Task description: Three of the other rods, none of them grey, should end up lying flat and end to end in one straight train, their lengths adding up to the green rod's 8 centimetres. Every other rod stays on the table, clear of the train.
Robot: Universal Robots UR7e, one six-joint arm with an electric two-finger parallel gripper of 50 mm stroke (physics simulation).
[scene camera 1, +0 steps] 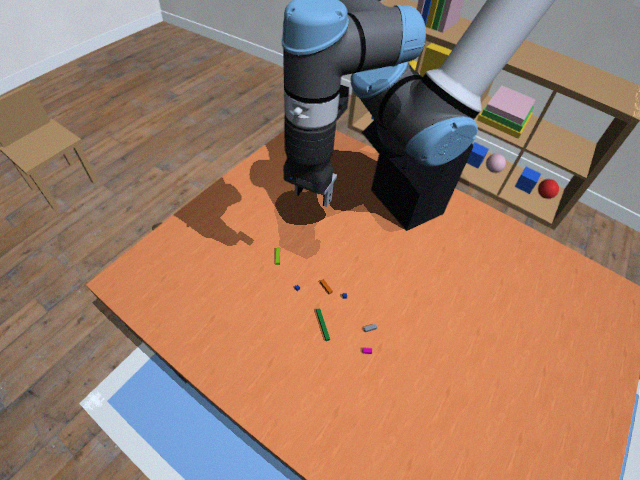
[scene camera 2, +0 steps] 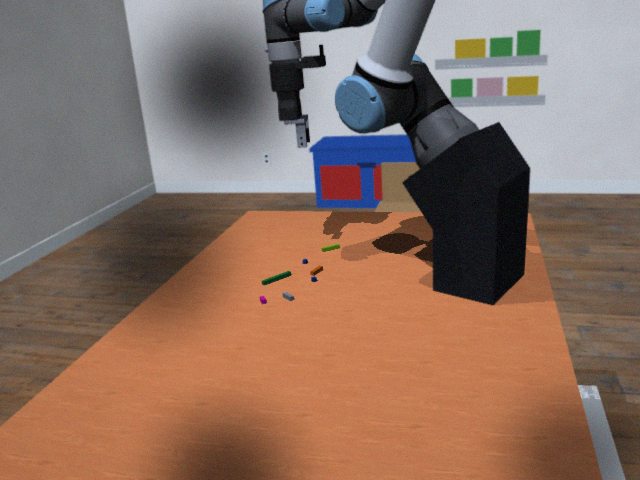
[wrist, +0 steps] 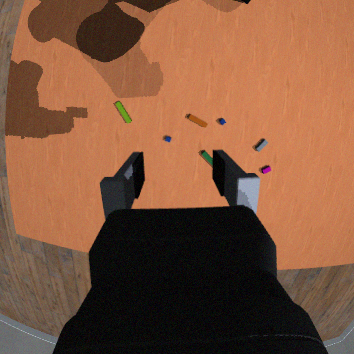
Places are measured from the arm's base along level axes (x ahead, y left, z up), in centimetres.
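Where they show: gripper, fingertip midpoint: (scene camera 1: pixel 313 197) (scene camera 2: pixel 304 144) (wrist: pixel 177 164); arm's base at its link origin: (scene camera 2: pixel 450 151).
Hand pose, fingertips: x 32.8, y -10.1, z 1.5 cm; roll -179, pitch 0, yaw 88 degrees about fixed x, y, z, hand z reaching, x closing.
Things, the pixels of their centre, and the offset from my fingertips. Level surfaces: height alone.
- dark green rod at the middle of its body: (wrist: pixel 215 165) (scene camera 1: pixel 322 324) (scene camera 2: pixel 276 277) dy +7.8, dx +8.7, dz -30.7 cm
- lime rod at the middle of its body: (wrist: pixel 123 111) (scene camera 1: pixel 278 255) (scene camera 2: pixel 330 247) dy -10.6, dx -4.0, dz -30.7 cm
- orange rod at the middle of its body: (wrist: pixel 197 120) (scene camera 2: pixel 316 270) (scene camera 1: pixel 326 286) dy +4.4, dx -1.0, dz -30.7 cm
- small blue cube at the middle of its body: (wrist: pixel 167 138) (scene camera 1: pixel 297 287) (scene camera 2: pixel 305 261) dy -1.9, dx +2.4, dz -30.7 cm
- grey rod at the middle of its body: (wrist: pixel 261 144) (scene camera 2: pixel 288 296) (scene camera 1: pixel 370 328) dy +18.2, dx +4.7, dz -30.7 cm
- magenta rod at the middle of its body: (scene camera 2: pixel 263 300) (wrist: pixel 265 169) (scene camera 1: pixel 367 351) dy +19.5, dx +10.3, dz -30.7 cm
- orange table at its surface level: dz -31.2 cm
The dark green rod (scene camera 1: pixel 322 324) (scene camera 2: pixel 276 277) (wrist: pixel 207 158) lies flat; a finger hides part of it in the wrist view. The lime rod (scene camera 1: pixel 277 255) (scene camera 2: pixel 330 248) (wrist: pixel 123 112) and the orange rod (scene camera 1: pixel 325 286) (scene camera 2: pixel 316 270) (wrist: pixel 197 120) lie apart. One small blue cube (scene camera 1: pixel 297 287) (scene camera 2: pixel 305 261) (wrist: pixel 167 138) is left of the orange rod in scene camera 1, another blue cube (scene camera 1: pixel 344 295) (scene camera 2: pixel 313 279) (wrist: pixel 222 121) right of it. The grey rod (scene camera 1: pixel 370 327) (scene camera 2: pixel 287 296) (wrist: pixel 261 145) lies near the magenta rod (scene camera 1: pixel 367 350) (scene camera 2: pixel 263 299) (wrist: pixel 266 170). My gripper (scene camera 1: pixel 312 197) (scene camera 2: pixel 302 143) (wrist: pixel 177 164) is open and empty, high above the table.
The orange table (scene camera 1: pixel 465 335) (scene camera 2: pixel 310 387) (wrist: pixel 300 215) carries the black robot base (scene camera 1: pixel 413 191) (scene camera 2: pixel 475 222) at its back edge in scene camera 1. A shelf unit (scene camera 1: pixel 573 69) stands behind the table there. A blue chest (scene camera 2: pixel 341 146) stands beyond the table's far end in scene camera 2.
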